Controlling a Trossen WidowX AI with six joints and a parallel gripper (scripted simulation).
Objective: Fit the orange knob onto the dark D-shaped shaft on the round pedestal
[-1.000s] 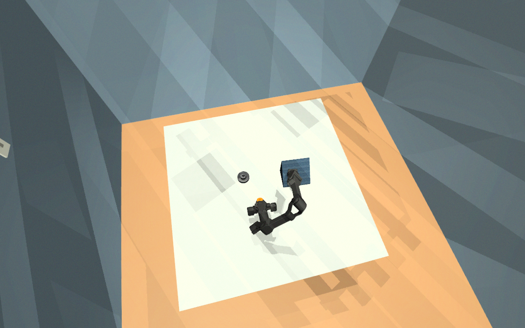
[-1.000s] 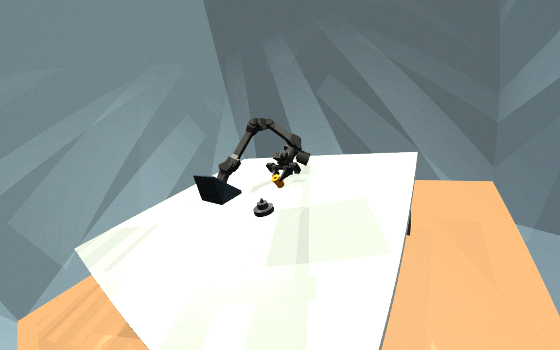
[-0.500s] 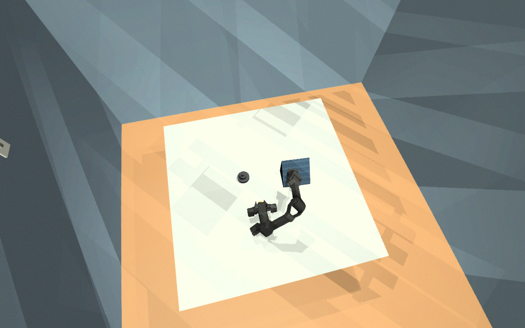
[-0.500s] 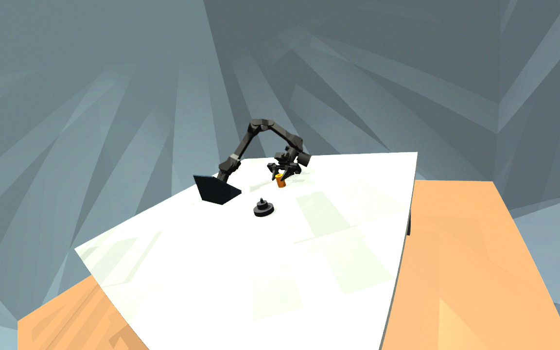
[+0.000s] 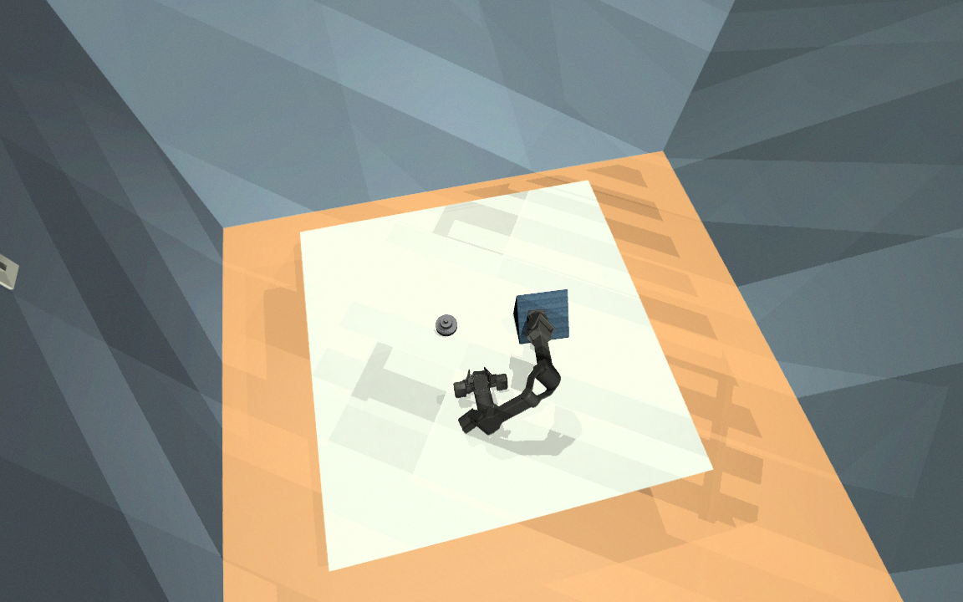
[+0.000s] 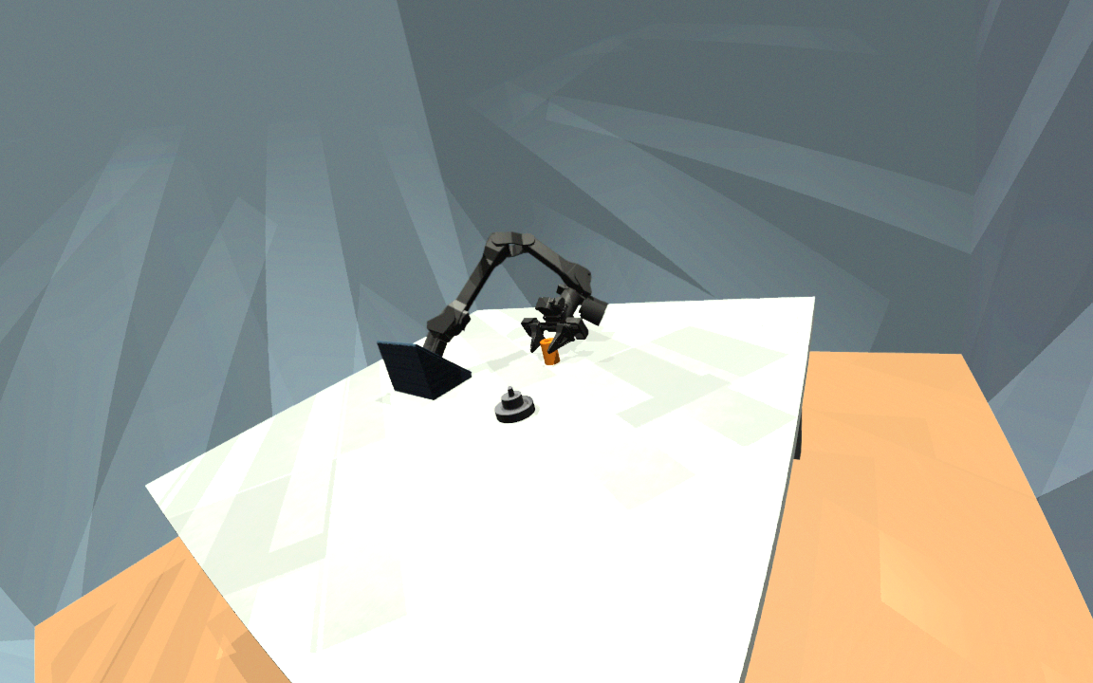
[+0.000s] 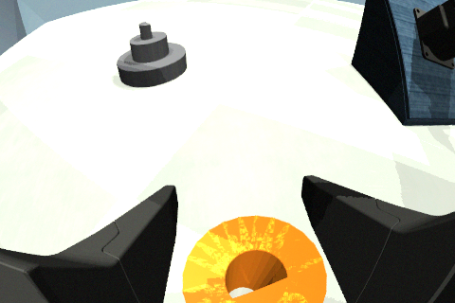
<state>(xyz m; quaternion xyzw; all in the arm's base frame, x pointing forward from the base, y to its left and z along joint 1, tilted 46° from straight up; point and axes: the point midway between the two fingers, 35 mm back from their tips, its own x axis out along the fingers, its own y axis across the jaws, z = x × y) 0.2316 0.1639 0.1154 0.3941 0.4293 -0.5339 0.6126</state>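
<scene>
My gripper tip is 4 cm to the right of the orange knob and 2 cm above it. From my gripper tip the other things lie so: round pedestal: 10 cm ahead, 20 cm to the right, 1 cm below.
</scene>
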